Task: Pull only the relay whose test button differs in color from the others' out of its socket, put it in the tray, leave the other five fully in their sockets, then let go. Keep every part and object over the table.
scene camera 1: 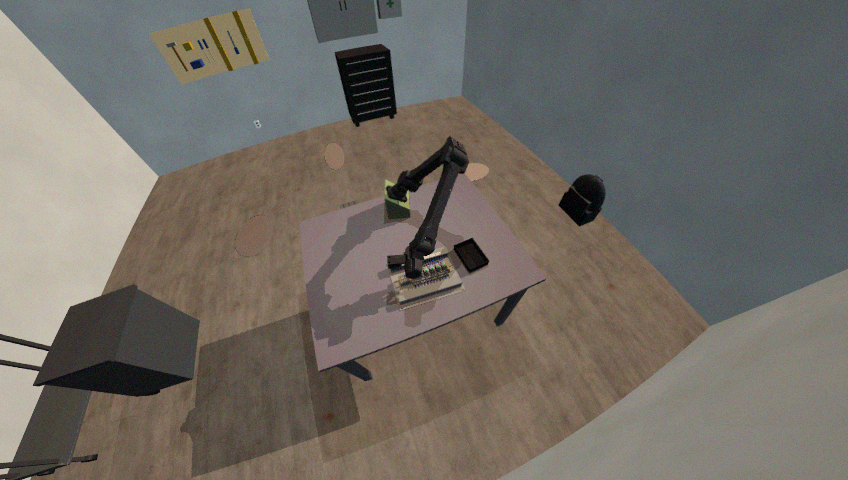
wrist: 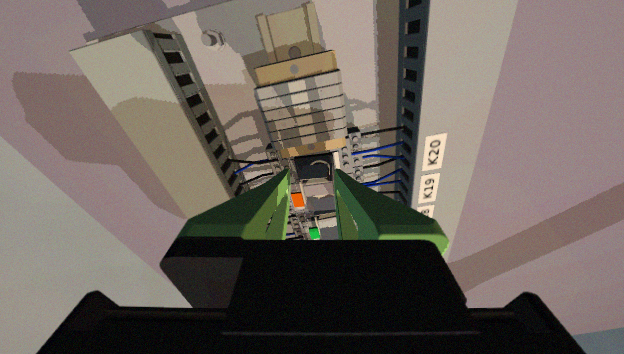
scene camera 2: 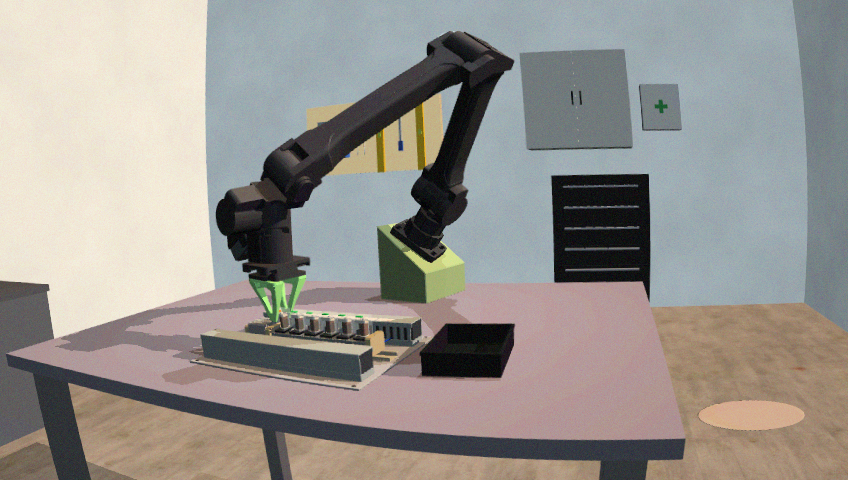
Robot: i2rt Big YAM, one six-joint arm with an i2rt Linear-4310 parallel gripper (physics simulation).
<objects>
same spot on panel: (scene camera 2: 380,367) = (scene camera 1: 455,275)
</objects>
